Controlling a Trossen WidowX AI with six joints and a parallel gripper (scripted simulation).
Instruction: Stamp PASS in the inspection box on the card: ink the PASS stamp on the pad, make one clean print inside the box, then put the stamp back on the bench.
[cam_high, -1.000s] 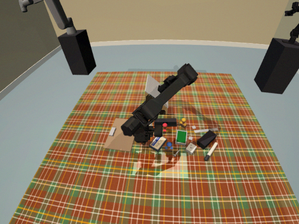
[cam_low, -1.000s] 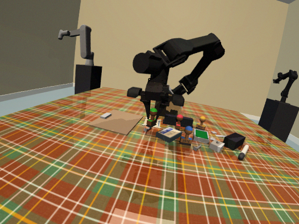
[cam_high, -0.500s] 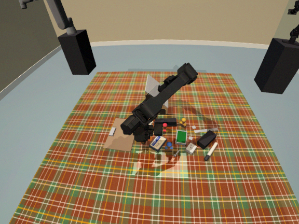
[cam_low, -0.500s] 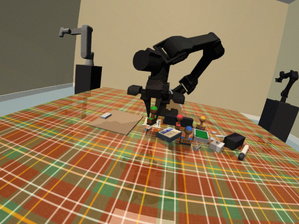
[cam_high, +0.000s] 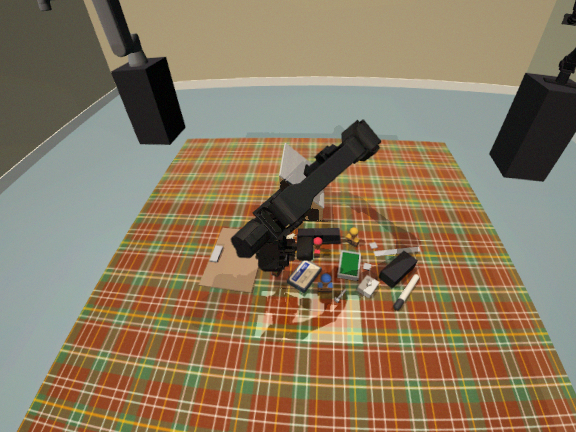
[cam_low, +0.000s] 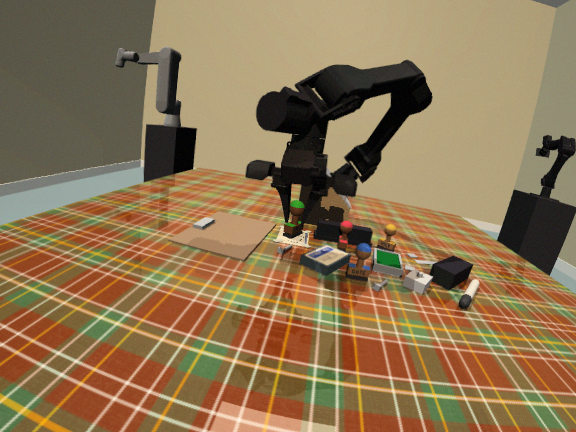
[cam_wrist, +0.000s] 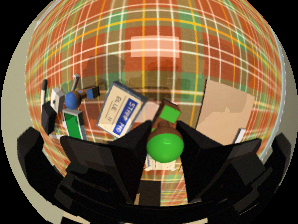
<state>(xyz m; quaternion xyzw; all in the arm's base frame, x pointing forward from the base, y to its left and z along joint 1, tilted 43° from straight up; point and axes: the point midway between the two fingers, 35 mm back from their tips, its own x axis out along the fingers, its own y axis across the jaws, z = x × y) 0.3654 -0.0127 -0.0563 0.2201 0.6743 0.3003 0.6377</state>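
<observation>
Right now the green ink pad is 200 mm to the left of my gripper tip, 80 mm behind it and 70 mm below it. The rest, counted from my gripper tip: blue stamp 130 mm to the left, 50 mm below, 10 mm ahead; then blue-topped pad box 70 mm to the left, 60 mm below, 20 mm behind; then green stamp right at my gripper tip.
</observation>
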